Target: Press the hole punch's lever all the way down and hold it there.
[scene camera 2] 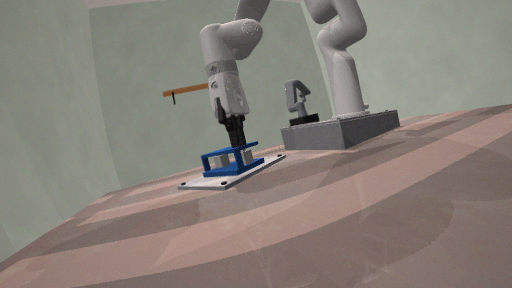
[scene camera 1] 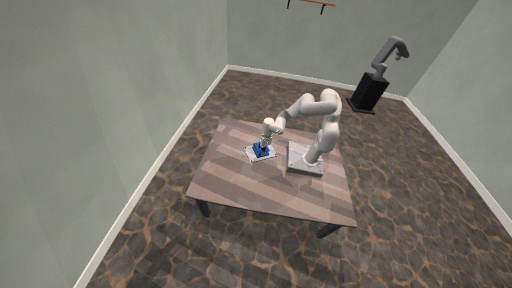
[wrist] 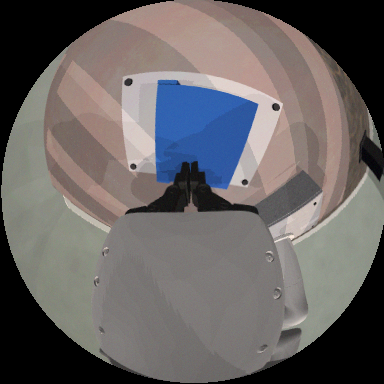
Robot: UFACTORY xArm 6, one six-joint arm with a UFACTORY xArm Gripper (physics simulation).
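The blue hole punch sits on a white plate with dark dots at its corners. Its flat blue lever lies low, about parallel to the blue base in the second scene view, with a gap and grey blocks between them. My gripper is shut and empty and points down. Its fingertips are at the lever's top near the end closer to the robot's base and appear to touch it. The fingertips hide a small part of the lever.
The arm's grey base block stands beside the punch on the striped table. A second grey arm on a black pedestal stands on the floor behind. An orange bar is on the wall.
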